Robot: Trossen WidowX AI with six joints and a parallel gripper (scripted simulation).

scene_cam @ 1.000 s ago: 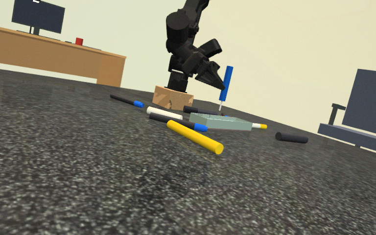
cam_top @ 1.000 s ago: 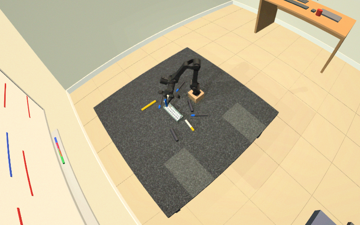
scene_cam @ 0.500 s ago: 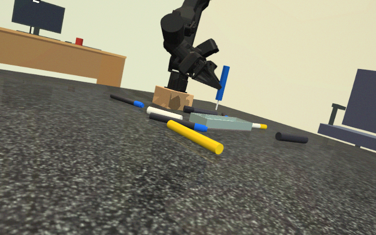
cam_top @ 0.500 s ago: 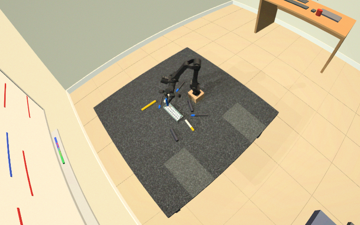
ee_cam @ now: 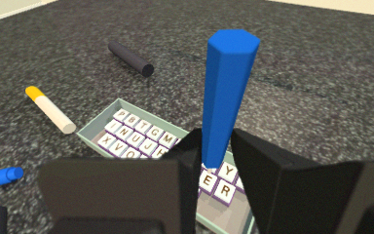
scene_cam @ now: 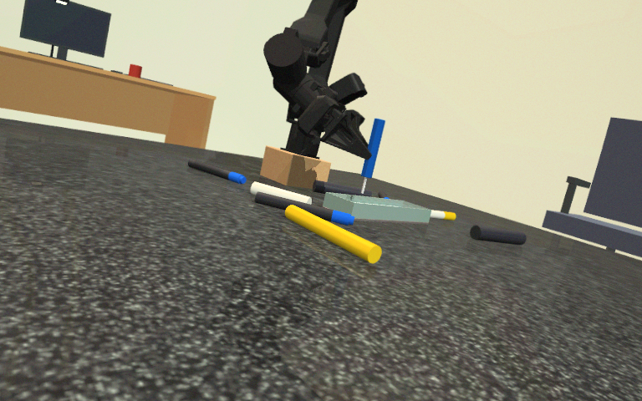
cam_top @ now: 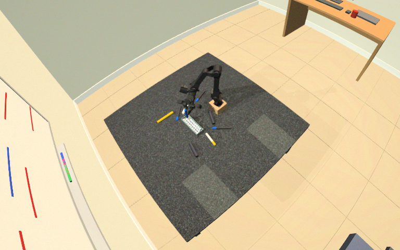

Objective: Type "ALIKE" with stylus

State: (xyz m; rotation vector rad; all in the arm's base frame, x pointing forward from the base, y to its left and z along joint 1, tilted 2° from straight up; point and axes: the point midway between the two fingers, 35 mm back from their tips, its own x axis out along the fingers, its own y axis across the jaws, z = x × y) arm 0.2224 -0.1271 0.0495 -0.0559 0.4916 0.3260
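Now: gripper tip 1 cm short of the keyboard, 5 cm to the right of it and 8 cm above it. From my gripper tip the other things lie so: yellow stick (8 cm ahead, 19 cm to the right, 9 cm below); then white stick (8 cm behind, 10 cm to the right, 8 cm below); then blue stylus (2 cm below).
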